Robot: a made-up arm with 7 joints.
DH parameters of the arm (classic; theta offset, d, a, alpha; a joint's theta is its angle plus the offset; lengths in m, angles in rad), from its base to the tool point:
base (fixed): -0.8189 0 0.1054 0
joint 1: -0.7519 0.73 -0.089 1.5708
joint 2: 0 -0.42 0.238 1.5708
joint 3: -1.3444 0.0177 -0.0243 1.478
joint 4: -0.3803 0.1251 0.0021 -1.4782
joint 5: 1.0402 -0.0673 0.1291 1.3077
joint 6: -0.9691 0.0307 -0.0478 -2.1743
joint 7: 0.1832 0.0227 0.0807 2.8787
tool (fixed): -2.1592 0.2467 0 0
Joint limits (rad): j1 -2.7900..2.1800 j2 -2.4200..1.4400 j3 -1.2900..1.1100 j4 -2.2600..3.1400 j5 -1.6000..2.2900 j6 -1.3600..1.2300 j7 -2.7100..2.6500
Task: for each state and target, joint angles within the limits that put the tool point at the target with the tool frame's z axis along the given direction. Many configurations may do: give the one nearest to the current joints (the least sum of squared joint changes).
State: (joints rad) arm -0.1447 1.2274 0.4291 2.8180 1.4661 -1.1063 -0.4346
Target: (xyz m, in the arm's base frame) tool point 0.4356 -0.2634 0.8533 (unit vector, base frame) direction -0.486 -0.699 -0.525
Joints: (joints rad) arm -0.0019 1.0145 0.1294 2.1202 1.3173 -0.7526 -0.3109
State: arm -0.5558 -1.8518 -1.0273 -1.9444 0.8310 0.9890 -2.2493
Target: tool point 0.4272 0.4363 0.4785 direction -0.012 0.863 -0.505
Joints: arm 0.0858 -2.4200 -1.0929 -2.0759 1.6177 1.1931 -1.9619
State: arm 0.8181 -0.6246 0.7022 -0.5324 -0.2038 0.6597 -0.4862
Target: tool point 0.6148 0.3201 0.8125 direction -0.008 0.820 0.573
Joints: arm 0.6258 -0.7046 0.5896 -0.3753 -0.5968 0.2287 -0.8023
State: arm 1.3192 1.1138 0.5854 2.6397 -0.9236 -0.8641 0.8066
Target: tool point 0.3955 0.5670 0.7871 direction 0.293 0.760 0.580
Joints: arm 1.3177 0.4938 0.9663 2.7420 -1.2649 -0.5276 0.4916
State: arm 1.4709 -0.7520 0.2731 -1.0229 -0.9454 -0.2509 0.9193
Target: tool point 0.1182 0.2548 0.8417 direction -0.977 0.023 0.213
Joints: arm 1.0292 -0.4049 -0.0020 -0.5195 -1.1002 0.0767 0.7320
